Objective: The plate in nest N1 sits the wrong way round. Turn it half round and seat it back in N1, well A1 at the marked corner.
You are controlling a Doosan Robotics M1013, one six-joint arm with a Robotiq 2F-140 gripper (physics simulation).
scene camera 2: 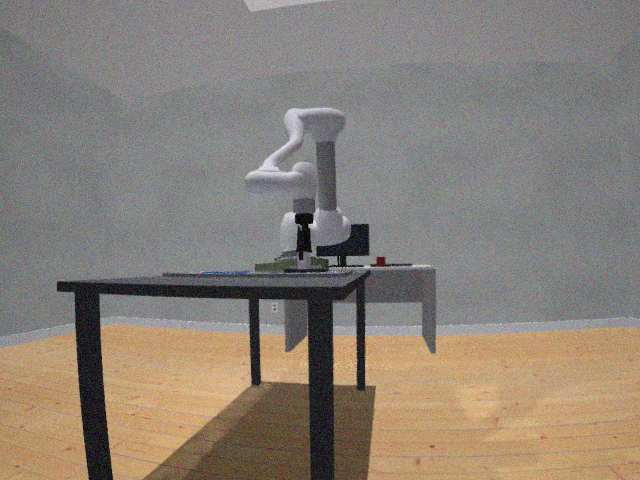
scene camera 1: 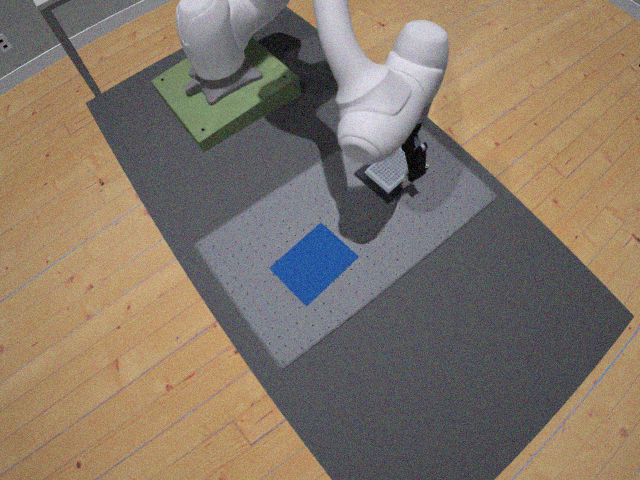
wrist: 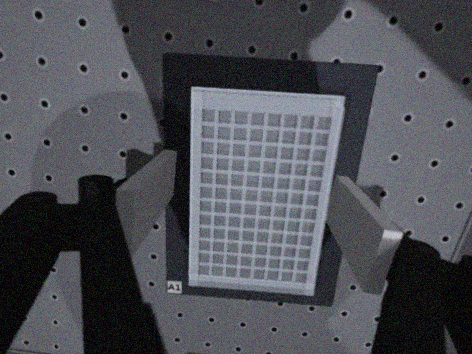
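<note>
The white well plate (scene camera 1: 386, 170) (wrist: 260, 195) lies in the dark nest (scene camera 1: 395, 196) (wrist: 175, 70). In the wrist view its wide plain margin is at the top, and the nest's A1 label (wrist: 174, 287) is at the lower left corner. The wells' own lettering is too small to read. My gripper (wrist: 252, 185) is open. Its two pale finger pads stand at the left and right long sides of the plate, with a gap to each side. In scene camera 2 the gripper (scene camera 2: 304, 260) points down at the nest, and the plate is hard to make out there.
A blue rectangle (scene camera 1: 314, 264) lies on the grey perforated board (scene camera 1: 248, 248) (wrist: 65, 165). The green base block (scene camera 1: 206, 113) carries the arm on the dark table (scene camera 1: 439, 351) (scene camera 2: 206, 289). Behind it stands a desk with a monitor (scene camera 2: 356, 240) and a red object (scene camera 2: 381, 261).
</note>
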